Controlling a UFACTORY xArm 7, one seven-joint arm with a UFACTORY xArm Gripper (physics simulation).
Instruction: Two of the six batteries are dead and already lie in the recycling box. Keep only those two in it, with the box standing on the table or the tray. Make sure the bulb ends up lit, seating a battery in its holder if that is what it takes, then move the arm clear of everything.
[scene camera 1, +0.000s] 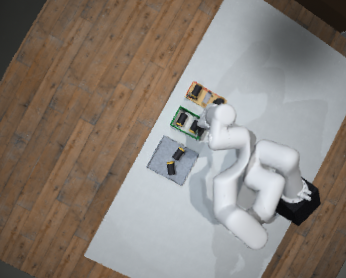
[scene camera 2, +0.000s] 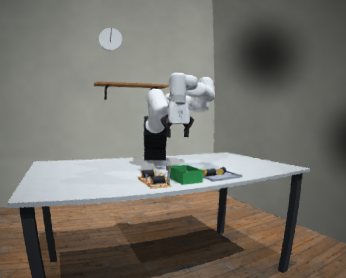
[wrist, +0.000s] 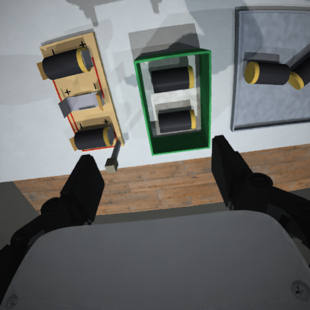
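Pixels of known places: gripper, between the fingertips: (scene camera 2: 177, 137); arm's base, origin of its link: (scene camera 1: 293, 190) (scene camera 2: 155, 125).
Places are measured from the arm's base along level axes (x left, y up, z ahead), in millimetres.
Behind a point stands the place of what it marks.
Note:
The battery holder (wrist: 77, 84) (scene camera 2: 159, 185) {x -210, y -234, z 596 mm} has black batteries (wrist: 65, 64) (wrist: 93, 138) in its two end bays; its middle bay (wrist: 82, 102) is empty. A small beige block (wrist: 111, 165) on a thin post beside it, perhaps the bulb, shows no glow. The green recycling box (wrist: 206, 100) (scene camera 2: 186, 175) {x -85, y -201, z 598 mm} stands on the table with two batteries (wrist: 172, 80) (wrist: 176, 121) lying inside, apart. Two more batteries (scene camera 1: 178, 153) {x 101, y -208, z 496 mm} (scene camera 1: 171, 168) {x 181, y -209, z 491 mm} lie on the grey tray (wrist: 250, 110) (scene camera 2: 230, 176) {x 197, y -245, z 552 mm}. My gripper (wrist: 153, 161) (scene camera 2: 177, 135) {x -84, y -41, z 504 mm} is open and empty, well above the table near the box.
The box stands between the holder and the tray, with gaps on both sides. The white table (scene camera 1: 125, 220) {x 519, y -246, z 561 mm} (scene camera 2: 75, 180) {x -547, y -245, z 367 mm} ends close beyond them, with wooden floor (scene camera 1: 90, 100) below. A wall shelf (scene camera 2: 130, 85) and a clock (scene camera 2: 110, 39) are behind the arm.

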